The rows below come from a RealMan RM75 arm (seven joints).
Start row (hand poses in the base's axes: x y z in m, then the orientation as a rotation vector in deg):
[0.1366, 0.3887, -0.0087, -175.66, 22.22, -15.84]
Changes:
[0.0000, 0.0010, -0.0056, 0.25, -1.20, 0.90]
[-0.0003, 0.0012, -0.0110, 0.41, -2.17, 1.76]
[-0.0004, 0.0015, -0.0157, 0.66, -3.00, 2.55]
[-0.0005, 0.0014, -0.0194, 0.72, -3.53, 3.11]
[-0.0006, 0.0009, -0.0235, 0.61, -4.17, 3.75]
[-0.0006, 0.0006, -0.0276, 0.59, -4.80, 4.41]
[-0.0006, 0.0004, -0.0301, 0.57, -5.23, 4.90]
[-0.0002, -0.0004, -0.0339, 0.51, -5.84, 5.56]
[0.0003, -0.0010, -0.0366, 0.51, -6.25, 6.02]
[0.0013, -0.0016, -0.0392, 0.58, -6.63, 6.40]
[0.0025, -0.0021, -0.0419, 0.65, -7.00, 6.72]
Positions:
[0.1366, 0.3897, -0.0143, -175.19, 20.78, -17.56]
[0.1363, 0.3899, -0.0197, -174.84, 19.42, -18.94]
[0.1362, 0.3902, -0.0244, -174.42, 18.17, -20.09]
[0.1361, 0.3901, -0.0281, -174.25, 17.29, -20.84]
[0.1360, 0.3896, -0.0322, -174.20, 16.28, -21.81]
[0.1360, 0.3893, -0.0363, -174.06, 15.23, -22.73]
[0.1360, 0.3891, -0.0388, -173.96, 14.46, -23.35]
[0.1364, 0.3883, -0.0426, -173.85, 13.42, -24.25]
[0.1369, 0.3877, -0.0453, -173.73, 12.69, -24.84]
[0.1379, 0.3871, -0.0479, -173.54, 12.10, -25.36]
[0.1391, 0.3866, -0.0506, -173.36, 11.60, -25.88]

